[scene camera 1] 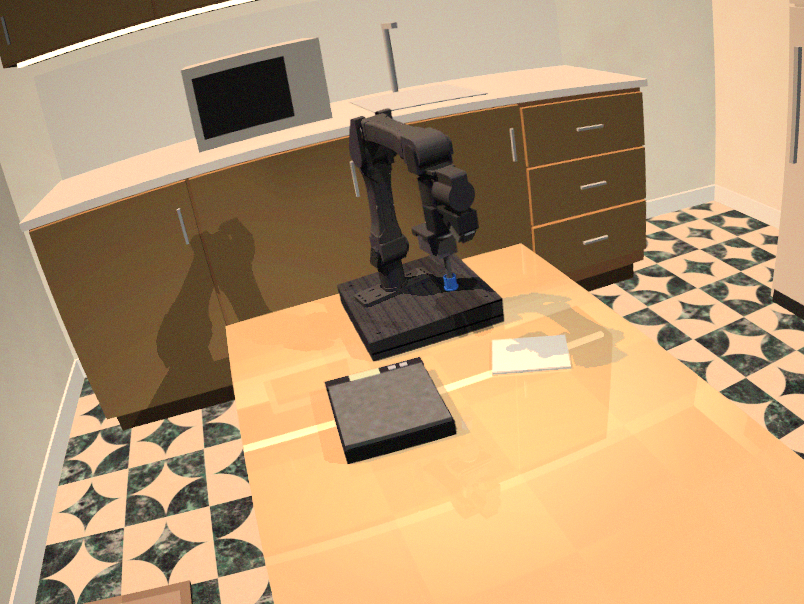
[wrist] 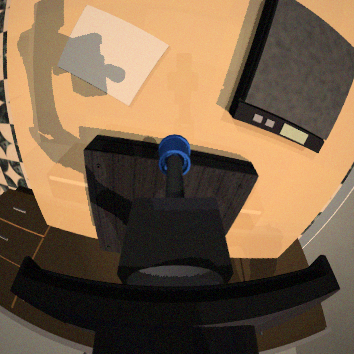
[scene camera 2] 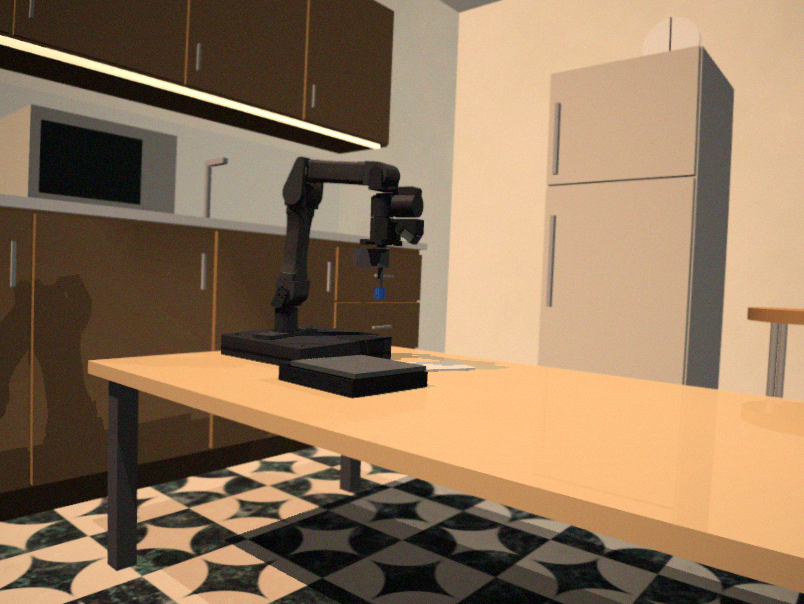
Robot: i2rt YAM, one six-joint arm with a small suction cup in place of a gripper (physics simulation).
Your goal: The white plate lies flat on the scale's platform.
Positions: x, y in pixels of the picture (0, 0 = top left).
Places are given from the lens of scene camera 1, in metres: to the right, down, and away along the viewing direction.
my suction cup [scene camera 1: 451, 284]: 0.10, -0.04, 1.25
dark scale [scene camera 1: 387, 409]: -0.03, 0.20, 1.15
white plate [scene camera 1: 544, 353]: 0.31, 0.11, 1.30
The marked spots on the white plate and the dark scale are 0.38 m apart.
